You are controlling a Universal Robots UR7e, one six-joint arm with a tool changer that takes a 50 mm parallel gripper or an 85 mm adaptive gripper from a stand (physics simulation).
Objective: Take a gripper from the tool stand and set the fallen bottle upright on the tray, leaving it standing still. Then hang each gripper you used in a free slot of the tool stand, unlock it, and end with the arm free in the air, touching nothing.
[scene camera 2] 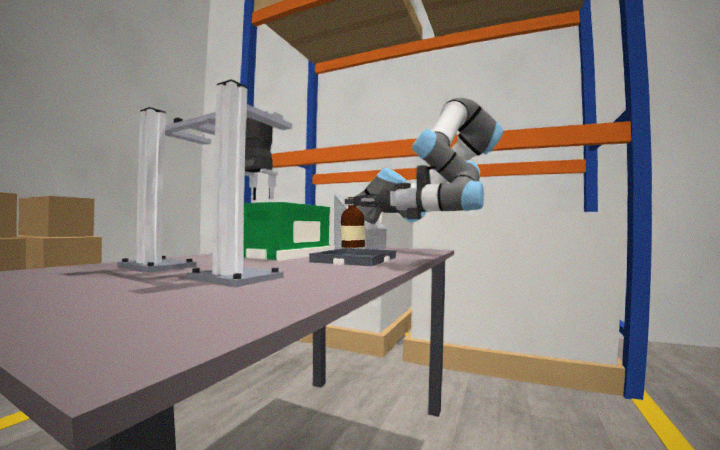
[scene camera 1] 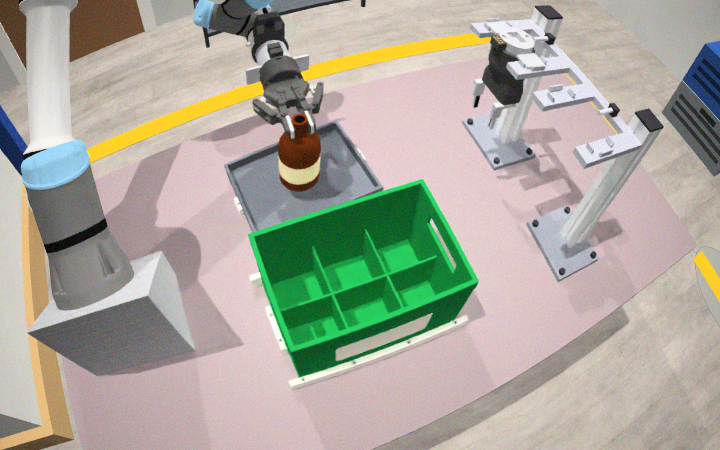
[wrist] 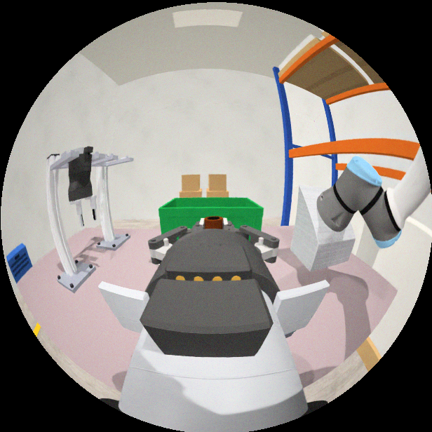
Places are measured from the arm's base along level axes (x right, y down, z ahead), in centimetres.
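Pixels of known places: hand, tool point: (scene camera 1: 275,64); arm's base, link origin: (scene camera 2: 362,212) (scene camera 1: 95,289).
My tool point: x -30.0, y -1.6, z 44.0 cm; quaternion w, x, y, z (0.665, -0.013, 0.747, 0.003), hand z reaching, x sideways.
For each thing: its middle in the pictures, then the offset to it from my tool point.
- brown bottle, body centre: (scene camera 1: 299,148) (scene camera 2: 352,221) dx +17.0, dy +6.6, dz -2.2 cm
- grey tray, body centre: (scene camera 1: 299,178) (scene camera 2: 356,255) dx +15.5, dy +17.2, dz -2.0 cm
- green crate, body centre: (scene camera 1: 359,285) (scene camera 2: 286,230) dx +43.0, dy +9.7, dz -3.9 cm
My gripper (scene camera 1: 300,126) (scene camera 2: 350,201) (wrist: 214,225), the dark adaptive one, reaches in nearly level and is shut on the neck of the brown bottle (scene camera 1: 300,151) (scene camera 2: 352,233) (wrist: 213,218). The bottle is upright, with a cream label. In scene camera 2 its base shows a little above the rim of the grey tray (scene camera 1: 347,167) (scene camera 2: 366,259). The tool stand (scene camera 1: 613,180) (scene camera 2: 228,180) (wrist: 56,215) has two posts. The black parallel gripper (scene camera 1: 501,74) (scene camera 2: 258,145) (wrist: 80,182) hangs at its far end, and other slots hold no gripper.
A green crate (scene camera 1: 451,310) (scene camera 2: 265,222) (wrist: 175,216) with empty compartments stands right beside the tray, on the near side in scene camera 1. The arm's grey base block (scene camera 1: 122,339) (wrist: 325,250) stands left of it. A blue and orange rack (scene camera 2: 635,212) stands behind the arm.
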